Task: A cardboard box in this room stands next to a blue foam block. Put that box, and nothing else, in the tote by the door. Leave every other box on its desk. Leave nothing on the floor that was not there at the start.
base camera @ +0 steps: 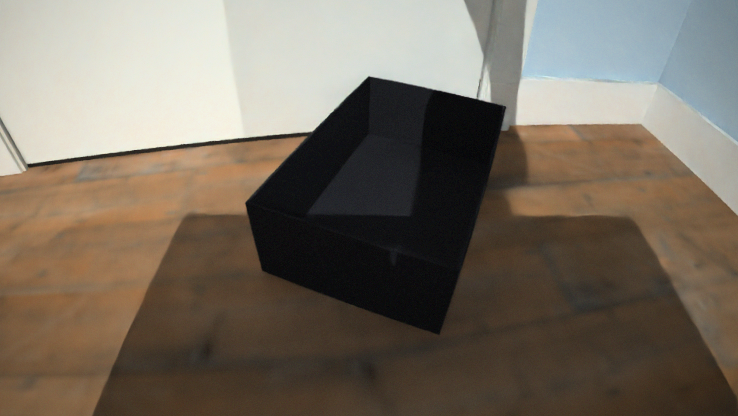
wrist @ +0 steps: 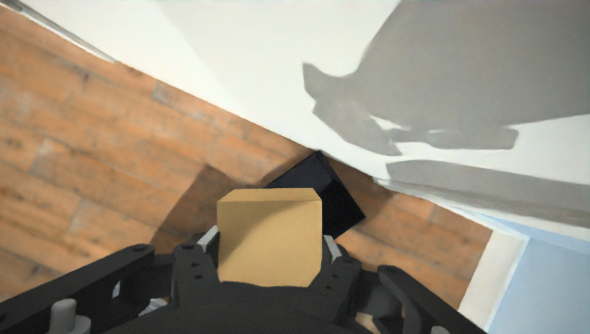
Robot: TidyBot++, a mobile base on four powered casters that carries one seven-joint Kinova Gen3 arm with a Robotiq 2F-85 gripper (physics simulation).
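Places are measured from the arm's base along level axes (x left, y up, z ahead), in metres.
Pixels of known places: gripper, fingertip midpoint: (wrist: 271, 245).
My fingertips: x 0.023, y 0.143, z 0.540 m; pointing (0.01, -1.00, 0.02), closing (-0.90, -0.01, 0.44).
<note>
Ahead of a thing's pixels: the offset from my fingertips to its top centre. Level surfaces: height alone.
The black tote @(dx -0.066, dy -0.440, dz -0.057 m) (base camera: 351, 273) stands on the floor by the white door in the base camera view, with its open top up and its inside floor bare where it shows. In the wrist view the tote (wrist: 345, 200) lies beyond and below the held box, which hides its near part. My gripper (wrist: 271, 245) is shut on a tan cardboard box @(dx -0.007, dy +0.018, dz -0.011 m) (wrist: 270, 240), with one finger at each side. The box is held above the floor and overlaps the tote in the wrist view. The blue foam block does not show in these views.
The white door (base camera: 129, 72) (wrist: 240, 65) stands behind the tote. A blue wall (base camera: 599, 41) (wrist: 550, 285) with a white baseboard (base camera: 583, 103) (wrist: 492, 275) meets it at the right. A broad shadow lies on the wooden floor @(dy -0.540 m) (base camera: 103, 206) (wrist: 100, 150) around the tote.
</note>
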